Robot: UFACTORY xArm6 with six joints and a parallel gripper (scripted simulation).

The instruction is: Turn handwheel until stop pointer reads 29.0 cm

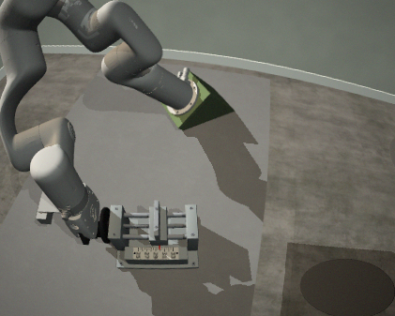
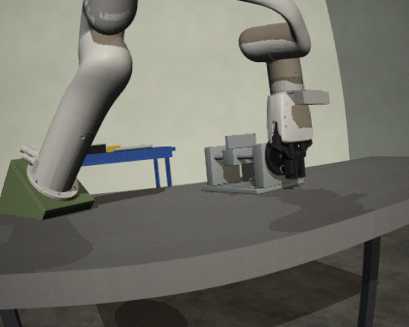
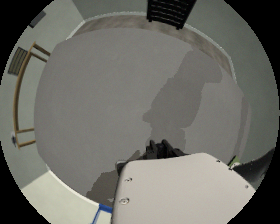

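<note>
Now: hand 1 cm past the black handwheel, 2 cm to the right of it and 1 cm below it. Also, from my hand: movable stop (3 cm behind, 16 cm to the left, 4 cm above).
</note>
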